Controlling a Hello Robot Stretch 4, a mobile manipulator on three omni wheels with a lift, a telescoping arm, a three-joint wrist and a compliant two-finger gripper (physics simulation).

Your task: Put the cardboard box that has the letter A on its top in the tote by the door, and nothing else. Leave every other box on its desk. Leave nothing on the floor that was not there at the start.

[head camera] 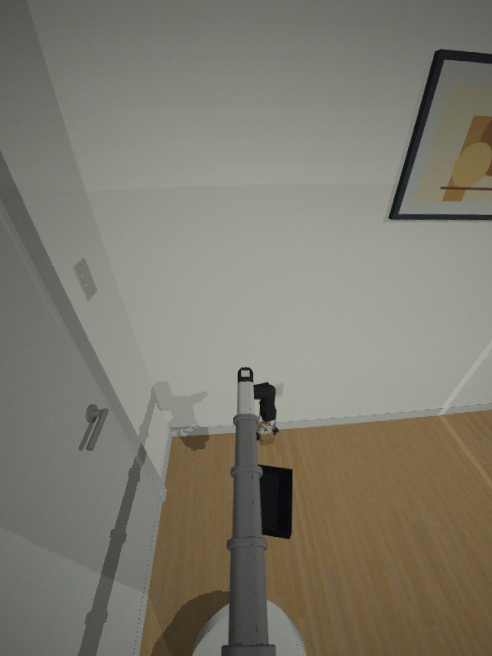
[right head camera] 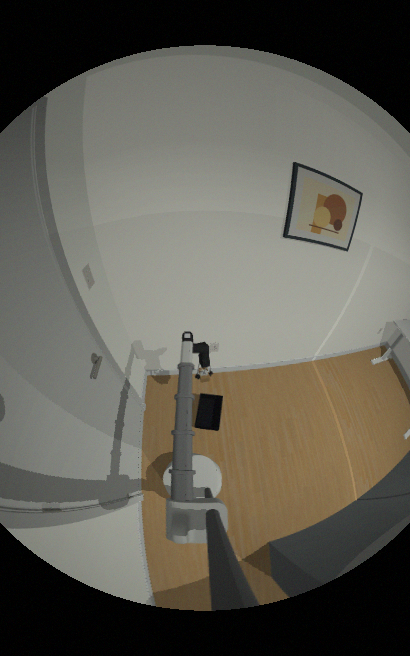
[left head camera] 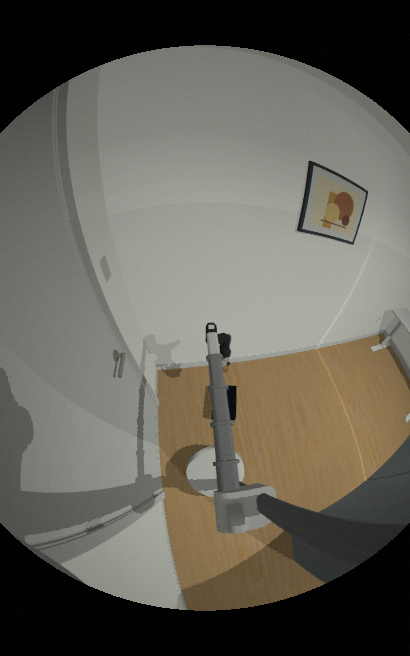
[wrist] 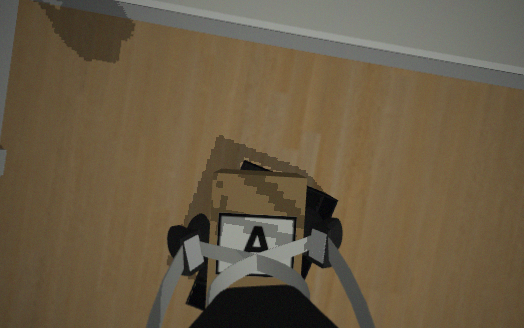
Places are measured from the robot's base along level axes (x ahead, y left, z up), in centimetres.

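Pixels of known places: gripper, between the fingertips: [head camera: 265,436] [right head camera: 203,376] [wrist: 255,229]; robot's base, origin of its link: [right head camera: 193,478] [left head camera: 214,469].
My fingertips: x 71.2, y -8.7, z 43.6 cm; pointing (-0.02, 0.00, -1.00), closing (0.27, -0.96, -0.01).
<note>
Ahead of a thing's pixels: the offset from my fingertips to its top centre. "spot": to the spot under its first point.
My gripper [head camera: 266,432] [right head camera: 204,374] [wrist: 255,229] is shut on the cardboard box {dx +0.2, dy +0.0, dz +5.0 cm} [head camera: 266,440] [right head camera: 205,379] [wrist: 260,192], one finger on each side. The box's top carries a white label with a black letter A in the wrist view, partly covered by the finger links. The black tote {dx -12.8, dy -4.4, dz -36.4 cm} [head camera: 286,503] [left head camera: 232,402] [right head camera: 209,411] [wrist: 321,201] stands on the floor. In the wrist view it lies below the held box, which hides most of it. In the head view the box shows just beyond the tote's far end, toward the wall. The exact height between them is unclear.
The door with its handle {spot: dx -23.5, dy +50.3, dz +47.0 cm} [head camera: 95,426] [left head camera: 119,363] is at the left. The back wall and skirting run beyond the gripper. My round white base [left head camera: 215,470] [right head camera: 192,477] is on the near side of the tote. A dark grey surface [left head camera: 360,500] [right head camera: 350,530] is at the lower right.
</note>
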